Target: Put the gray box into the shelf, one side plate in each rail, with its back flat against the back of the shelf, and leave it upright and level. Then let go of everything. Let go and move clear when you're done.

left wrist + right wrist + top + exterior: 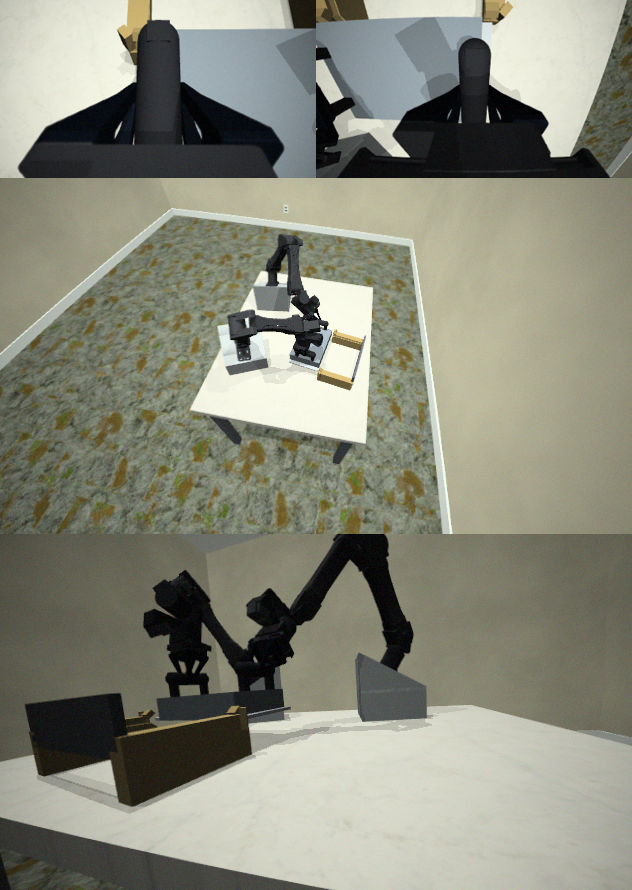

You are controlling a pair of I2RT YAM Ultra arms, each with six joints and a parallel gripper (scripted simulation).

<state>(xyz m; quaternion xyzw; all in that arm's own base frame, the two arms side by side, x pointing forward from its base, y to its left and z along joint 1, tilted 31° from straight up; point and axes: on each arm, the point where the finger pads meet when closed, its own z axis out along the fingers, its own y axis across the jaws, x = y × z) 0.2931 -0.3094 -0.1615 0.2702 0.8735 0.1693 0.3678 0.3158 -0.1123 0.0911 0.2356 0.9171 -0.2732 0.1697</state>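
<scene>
The gray box is 12 cm to the right of my left hand, 5 cm below it and 1 cm behind it. The rest, counted from my left hand: dark back plate (27 cm ahead, 15 cm to the right, 8 cm below).
The gray box is 12 cm to the left of my right hand, 5 cm below it and 1 cm ahead of it. From my right hand the other things lie so: dark back plate 29 cm ahead, 9 cm to the left, 8 cm below.
</scene>
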